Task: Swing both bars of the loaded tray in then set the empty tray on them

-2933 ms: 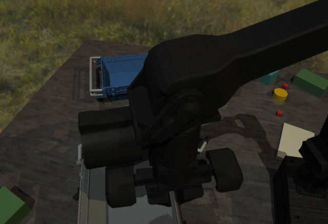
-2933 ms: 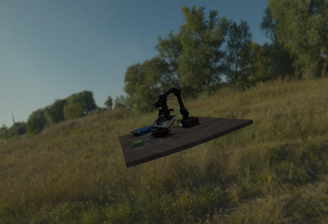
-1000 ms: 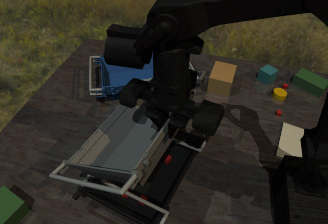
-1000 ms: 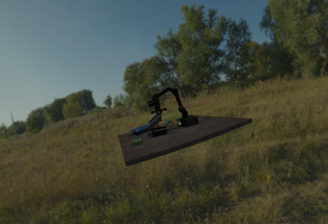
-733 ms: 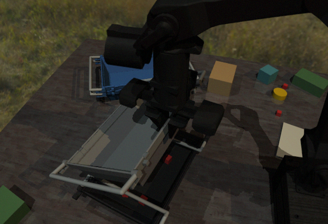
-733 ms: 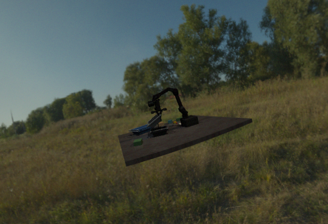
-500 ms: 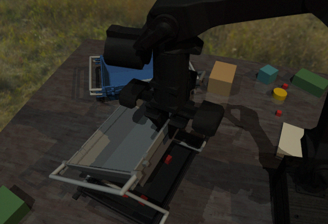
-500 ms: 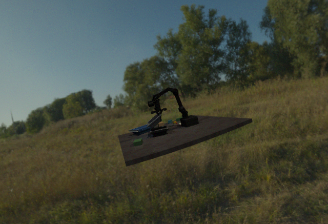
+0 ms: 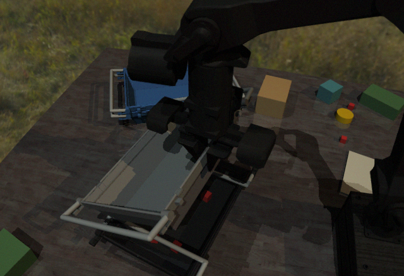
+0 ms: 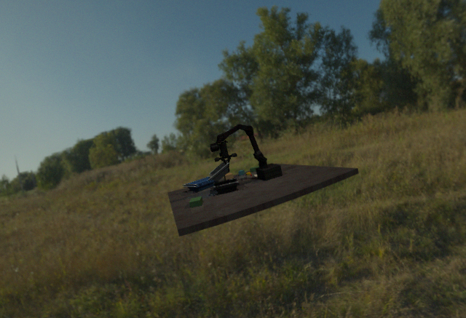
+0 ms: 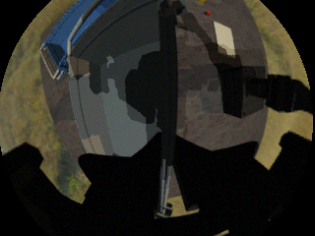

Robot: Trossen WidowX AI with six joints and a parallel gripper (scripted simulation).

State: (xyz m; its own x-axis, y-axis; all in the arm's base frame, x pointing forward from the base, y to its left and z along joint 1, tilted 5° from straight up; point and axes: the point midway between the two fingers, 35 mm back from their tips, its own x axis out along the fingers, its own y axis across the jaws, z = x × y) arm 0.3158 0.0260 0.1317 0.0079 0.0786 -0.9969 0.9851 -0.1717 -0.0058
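Right now the grey tray is 8 cm ahead of my gripper tip, 1 cm to the right of it and 1 cm below it. The rest, counted from my gripper tip: yellow disc: 29 cm behind, 47 cm to the right, 17 cm below; then tan block: 8 cm behind, 46 cm to the right, 15 cm below; then cream block: 34 cm behind, 24 cm to the right, 18 cm below.
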